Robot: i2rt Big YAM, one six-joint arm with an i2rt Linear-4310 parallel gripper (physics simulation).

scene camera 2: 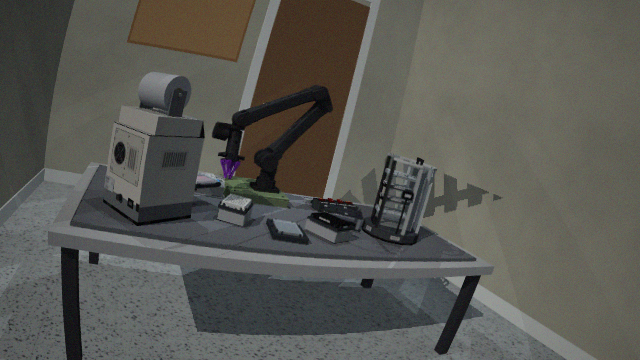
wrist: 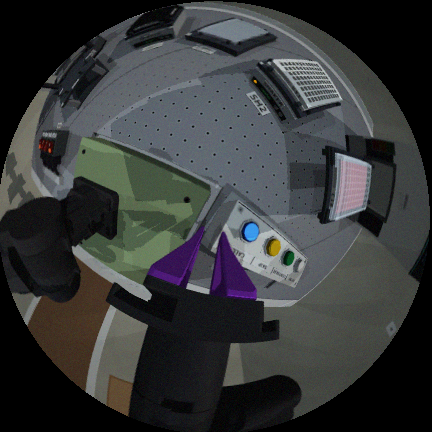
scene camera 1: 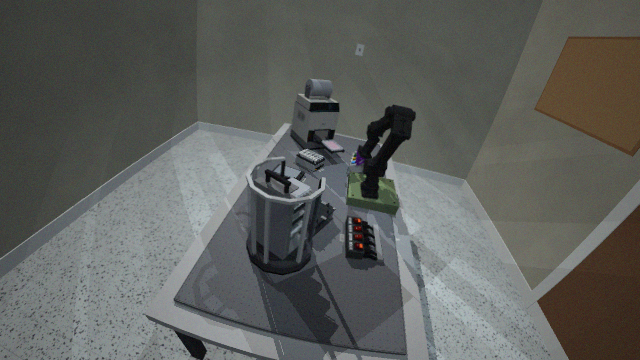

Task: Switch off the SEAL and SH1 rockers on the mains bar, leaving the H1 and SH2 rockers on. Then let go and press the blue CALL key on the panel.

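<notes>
The black mains bar lies on the table in front of the arm's green base. Its rockers glow red in scene camera 1; their labels are too small to read. The grey key panel lies at the table's edge beside the base, with the blue CALL key at its near end. My gripper hangs low over the panel's CALL end, a little to the side of the blue key, not touching it. Its purple fingers stand narrow with nothing between them.
A grey sealer machine with a pink plate in its tray stands at the back. A white-topped shaker box and a tall plate carousel stand on the table.
</notes>
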